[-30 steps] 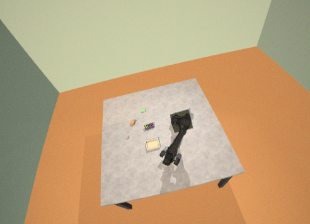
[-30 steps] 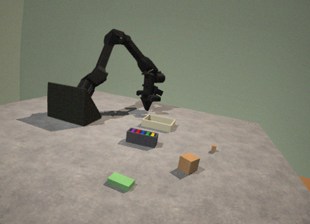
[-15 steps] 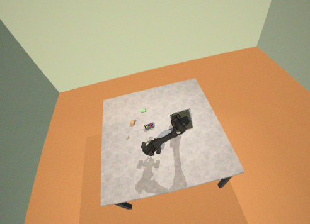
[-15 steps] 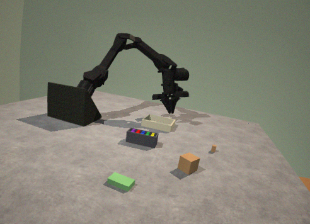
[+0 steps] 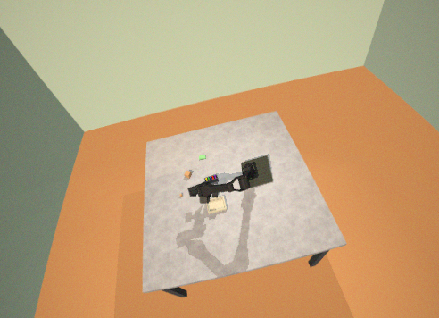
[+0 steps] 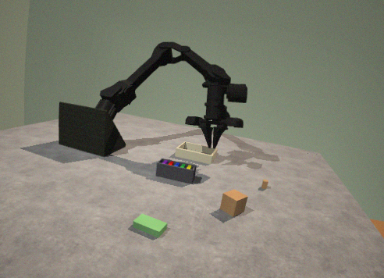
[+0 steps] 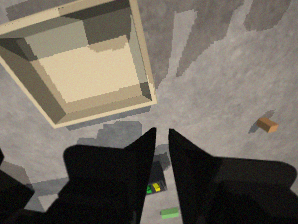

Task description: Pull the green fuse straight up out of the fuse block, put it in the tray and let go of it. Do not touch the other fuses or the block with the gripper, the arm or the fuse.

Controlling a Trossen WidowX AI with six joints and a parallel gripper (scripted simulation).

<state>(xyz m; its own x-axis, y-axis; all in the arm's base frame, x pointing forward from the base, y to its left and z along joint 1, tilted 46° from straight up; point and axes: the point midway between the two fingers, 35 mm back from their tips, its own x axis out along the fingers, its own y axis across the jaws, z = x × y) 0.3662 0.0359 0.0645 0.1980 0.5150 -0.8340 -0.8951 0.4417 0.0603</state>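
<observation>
Now: gripper tip 140 mm to the left of the green fuse, 70 mm past it and 40 mm above it. The rest, counted from my gripper tip: beige tray 70 mm to the left, 60 mm below, 50 mm behind.
</observation>
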